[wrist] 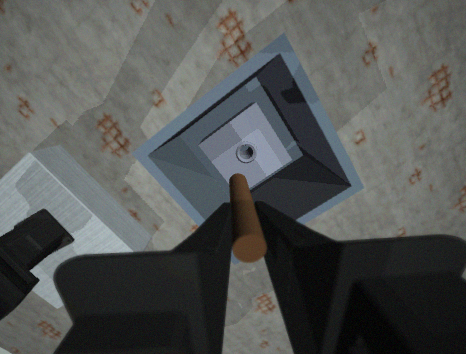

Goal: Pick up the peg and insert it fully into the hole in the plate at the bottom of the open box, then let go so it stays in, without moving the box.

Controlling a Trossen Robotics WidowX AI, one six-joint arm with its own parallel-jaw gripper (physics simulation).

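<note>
My gripper is shut on the peg, an orange-brown round rod held between the dark fingertips, with its far end pointing down toward the box. The open box has a blue-grey rim and dark inner walls, and lies under and beyond the fingertips. The pale plate lies at the bottom of the box. The round hole is near the plate's middle. In the view, the peg's far end shows just below the hole, over the plate's near part. The fingers and peg hide the box's near corner.
A light metallic block stands left of the box, with a black object on or above it at the left edge. Both are on a grey stone-like surface with rusty marks around the box.
</note>
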